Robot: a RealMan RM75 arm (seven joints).
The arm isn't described. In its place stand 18 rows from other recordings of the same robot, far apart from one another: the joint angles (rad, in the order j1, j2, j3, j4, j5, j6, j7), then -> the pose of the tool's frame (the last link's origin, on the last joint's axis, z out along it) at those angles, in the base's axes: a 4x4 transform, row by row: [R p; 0 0 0 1], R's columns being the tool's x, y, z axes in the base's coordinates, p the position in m.
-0.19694, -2.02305, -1.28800, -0.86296, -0.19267, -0.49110, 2.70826 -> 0.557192, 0.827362, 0.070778, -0.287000; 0.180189, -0.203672, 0.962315, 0.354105; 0.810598, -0.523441, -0.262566, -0.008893; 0, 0, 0, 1
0.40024, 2.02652, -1.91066, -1.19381, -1.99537, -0.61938, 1.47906 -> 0.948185, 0.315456, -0.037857, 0.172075; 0.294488, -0.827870, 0.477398, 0.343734; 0.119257, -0.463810, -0.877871, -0.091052; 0, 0, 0, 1
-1.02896, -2.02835, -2.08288, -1.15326, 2.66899, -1.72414, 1.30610 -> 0.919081, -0.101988, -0.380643, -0.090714; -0.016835, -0.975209, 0.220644, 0.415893; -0.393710, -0.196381, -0.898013, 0.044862; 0, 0, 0, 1
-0.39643, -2.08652, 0.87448, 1.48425, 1.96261, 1.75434, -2.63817 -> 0.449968, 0.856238, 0.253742, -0.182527; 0.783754, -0.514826, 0.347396, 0.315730; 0.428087, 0.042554, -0.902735, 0.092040; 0, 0, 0, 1
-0.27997, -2.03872, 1.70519, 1.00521, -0.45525, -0.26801, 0.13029 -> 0.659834, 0.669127, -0.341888, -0.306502; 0.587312, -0.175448, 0.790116, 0.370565; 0.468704, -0.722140, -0.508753, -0.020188; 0, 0, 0, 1
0.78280, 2.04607, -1.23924, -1.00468, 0.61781, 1.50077, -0.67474 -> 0.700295, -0.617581, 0.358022, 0.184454; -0.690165, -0.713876, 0.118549, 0.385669; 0.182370, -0.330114, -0.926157, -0.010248; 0, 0, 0, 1
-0.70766, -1.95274, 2.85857, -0.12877, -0.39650, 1.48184, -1.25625 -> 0.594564, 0.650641, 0.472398, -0.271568; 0.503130, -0.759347, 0.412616, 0.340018; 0.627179, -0.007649, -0.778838, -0.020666; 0, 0, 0, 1
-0.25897, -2.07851, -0.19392, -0.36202, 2.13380, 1.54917, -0.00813 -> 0.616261, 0.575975, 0.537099, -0.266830; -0.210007, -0.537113, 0.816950, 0.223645; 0.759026, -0.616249, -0.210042, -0.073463; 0, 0, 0, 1
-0.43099, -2.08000, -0.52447, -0.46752, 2.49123, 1.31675, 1.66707 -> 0.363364, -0.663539, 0.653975, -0.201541; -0.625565, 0.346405, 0.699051, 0.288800; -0.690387, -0.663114, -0.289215, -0.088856; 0, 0, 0, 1
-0.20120, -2.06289, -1.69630, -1.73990, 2.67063, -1.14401, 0.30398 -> 0.692471, 0.628675, -0.353909, -0.212467; 0.653751, -0.339339, 0.676357, 0.339940; 0.305113, -0.699726, -0.645979, 0.066062; 0, 0, 0, 1
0.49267, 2.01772, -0.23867, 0.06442, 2.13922, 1.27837, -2.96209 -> 0.716312, -0.695147, -0.060561, 0.357696; 0.129458, 0.047110, 0.990465, 0.335700; -0.685666, -0.717322, 0.123738, 0.045259; 0, 0, 0, 1
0.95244, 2.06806, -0.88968, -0.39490, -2.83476, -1.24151, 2.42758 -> 0.457526, -0.769337, 0.445860, 0.256317; -0.856367, -0.516229, -0.011986, 0.376581; 0.239387, -0.376335, -0.895023, -0.058256; 0, 0, 0, 1
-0.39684, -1.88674, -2.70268, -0.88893, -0.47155, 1.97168, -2.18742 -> 0.162884, 0.984342, -0.067377, -0.365660; 0.985413, -0.158889, 0.060956, 0.233074; 0.049296, -0.076323, -0.995864, 0.116714; 0, 0, 0, 1
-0.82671, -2.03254, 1.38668, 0.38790, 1.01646, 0.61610, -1.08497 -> 0.829722, 0.513891, 0.217894, -0.188669; 0.192137, -0.629460, 0.752904, 0.462734; 0.524066, -0.582835, -0.621014, -0.036564; 0, 0, 0, 1
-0.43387, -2.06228, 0.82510, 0.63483, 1.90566, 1.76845, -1.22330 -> 0.803999, 0.284450, 0.522181, -0.262574; 0.244209, -0.958639, 0.146196, 0.278375; 0.542169, 0.009980, -0.840210, -0.006607; 0, 0, 0, 1
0.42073, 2.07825, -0.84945, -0.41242, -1.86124, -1.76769, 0.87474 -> 0.772452, -0.158576, -0.614957, 0.268000; -0.100275, -0.986632, 0.128461, 0.247284; -0.627107, -0.037565, -0.778027, -0.040850; 0, 0, 0, 1
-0.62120, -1.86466, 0.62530, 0.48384, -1.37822, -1.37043, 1.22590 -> 0.327565, 0.869162, 0.370484, -0.275963; 0.587024, -0.494470, 0.641016, 0.398320; 0.740340, 0.007509, -0.672190, 0.091518; 0, 0, 0, 1
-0.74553, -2.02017, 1.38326, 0.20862, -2.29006, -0.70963, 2.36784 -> 0.865694, 0.482404, 0.133640, -0.259735; 0.213820, -0.597753, 0.772640, 0.426995; 0.452608, -0.640295, -0.620619, -0.042019; 0, 0, 0, 1
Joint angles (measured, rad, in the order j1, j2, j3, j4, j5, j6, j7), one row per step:
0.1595 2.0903 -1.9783 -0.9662 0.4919 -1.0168 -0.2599
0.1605 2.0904 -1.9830 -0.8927 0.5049 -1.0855 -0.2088
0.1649 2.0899 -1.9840 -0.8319 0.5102 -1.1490 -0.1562
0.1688 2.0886 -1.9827 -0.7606 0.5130 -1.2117 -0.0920
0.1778 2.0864 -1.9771 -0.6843 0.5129 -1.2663 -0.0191
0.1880 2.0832 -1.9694 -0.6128 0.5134 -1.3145 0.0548
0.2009 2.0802 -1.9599 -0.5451 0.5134 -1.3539 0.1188
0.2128 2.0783 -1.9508 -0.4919 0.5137 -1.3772 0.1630
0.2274 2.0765 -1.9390 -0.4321 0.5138 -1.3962 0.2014
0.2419 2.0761 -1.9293 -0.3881 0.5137 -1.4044 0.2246
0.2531 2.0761 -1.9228 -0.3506 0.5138 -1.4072 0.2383
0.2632 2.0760 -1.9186 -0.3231 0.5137 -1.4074 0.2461
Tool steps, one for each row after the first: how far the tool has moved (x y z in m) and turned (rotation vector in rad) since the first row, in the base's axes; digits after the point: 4 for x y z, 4 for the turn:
0.0156 -0.0059 -0.0012 0.0028 0.0358 -0.0111
0.0265 -0.0110 -0.0005 0.0077 0.0696 -0.0072
0.0402 -0.0171 0.0000 0.0052 0.1047 -0.0081
0.0541 -0.0223 0.0008 -0.0057 0.1404 -0.0104
0.0668 -0.0270 0.0028 -0.0175 0.1774 -0.0120
0.0781 -0.0306 0.0049 -0.0288 0.2061 -0.0161
0.0869 -0.0328 0.0063 -0.0384 0.2235 -0.0255
0.0969 -0.0347 0.0078 -0.0477 0.2333 -0.0435
0.1034 -0.0349 0.0084 -0.0554 0.2369 -0.0592
0.1093 -0.0354 0.0082 -0.0632 0.2346 -0.0781
0.1132 -0.0352 0.0079 -0.0698 0.2305 -0.0919

